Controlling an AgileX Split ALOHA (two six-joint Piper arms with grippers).
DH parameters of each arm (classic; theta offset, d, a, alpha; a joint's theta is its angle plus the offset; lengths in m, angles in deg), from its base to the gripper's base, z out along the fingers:
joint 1: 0 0.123 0 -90
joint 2: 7.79 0 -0.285 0
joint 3: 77.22 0 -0.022 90
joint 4: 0 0.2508 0 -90
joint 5: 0 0 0.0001 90
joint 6: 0 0.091 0 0
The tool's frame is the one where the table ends.
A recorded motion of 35 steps. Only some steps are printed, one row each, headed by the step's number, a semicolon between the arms.
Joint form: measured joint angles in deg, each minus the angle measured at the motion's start. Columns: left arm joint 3, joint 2, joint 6, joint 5, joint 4, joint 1; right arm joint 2, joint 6, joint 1, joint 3, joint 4, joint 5.
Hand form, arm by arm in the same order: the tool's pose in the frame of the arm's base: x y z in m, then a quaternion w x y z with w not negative. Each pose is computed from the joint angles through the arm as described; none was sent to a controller.
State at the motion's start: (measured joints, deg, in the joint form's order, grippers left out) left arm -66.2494 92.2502 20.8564 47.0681 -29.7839 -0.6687; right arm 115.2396 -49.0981 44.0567 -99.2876 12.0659 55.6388
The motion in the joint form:
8: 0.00 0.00 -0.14 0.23 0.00 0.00; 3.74 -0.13 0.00 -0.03 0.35 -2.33
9: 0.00 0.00 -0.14 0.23 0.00 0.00; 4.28 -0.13 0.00 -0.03 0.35 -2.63
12: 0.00 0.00 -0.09 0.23 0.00 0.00; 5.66 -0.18 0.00 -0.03 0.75 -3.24
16: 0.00 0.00 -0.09 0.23 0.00 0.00; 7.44 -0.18 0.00 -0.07 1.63 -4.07
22: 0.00 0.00 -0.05 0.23 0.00 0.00; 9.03 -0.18 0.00 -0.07 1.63 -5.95
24: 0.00 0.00 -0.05 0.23 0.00 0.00; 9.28 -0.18 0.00 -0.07 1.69 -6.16
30: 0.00 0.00 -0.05 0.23 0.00 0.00; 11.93 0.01 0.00 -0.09 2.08 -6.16
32: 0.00 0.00 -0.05 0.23 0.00 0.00; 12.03 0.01 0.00 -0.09 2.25 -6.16
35: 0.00 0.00 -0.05 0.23 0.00 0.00; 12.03 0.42 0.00 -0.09 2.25 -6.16
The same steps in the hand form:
8: 0.3280 -0.0371 0.2579 0.21706 0.04282 0.95784 -0.18330; 0.3148 0.3265 0.2263 0.19406 -0.67734 0.70404 0.08879
9: 0.3280 -0.0371 0.2579 0.21706 0.04282 0.95784 -0.18330; 0.3159 0.3274 0.2222 0.19200 -0.67714 0.70483 0.08854
12: 0.3280 -0.0371 0.2579 0.21714 0.04324 0.95782 -0.18321; 0.3179 0.3299 0.2117 0.18551 -0.67584 0.70749 0.09100
16: 0.3280 -0.0371 0.2579 0.21714 0.04324 0.95782 -0.18321; 0.3201 0.3333 0.1982 0.17785 -0.67222 0.71211 0.09690
22: 0.3280 -0.0371 0.2579 0.21720 0.04357 0.95780 -0.18313; 0.3238 0.3362 0.1863 0.18024 -0.66974 0.71410 0.09503
24: 0.3280 -0.0371 0.2579 0.21720 0.04357 0.95780 -0.18313; 0.3242 0.3366 0.1844 0.17990 -0.66927 0.71459 0.09525
30: 0.3280 -0.0371 0.2579 0.21720 0.04357 0.95780 -0.18313; 0.3257 0.3387 0.1630 0.15729 -0.66769 0.72101 0.09800
32: 0.3280 -0.0371 0.2579 0.21720 0.04357 0.95780 -0.18313; 0.3256 0.3389 0.1622 0.15646 -0.66706 0.72160 0.09923
35: 0.3280 -0.0371 0.2579 0.21720 0.04357 0.95780 -0.18313; 0.3256 0.3389 0.1622 0.15611 -0.66447 0.72398 0.09979

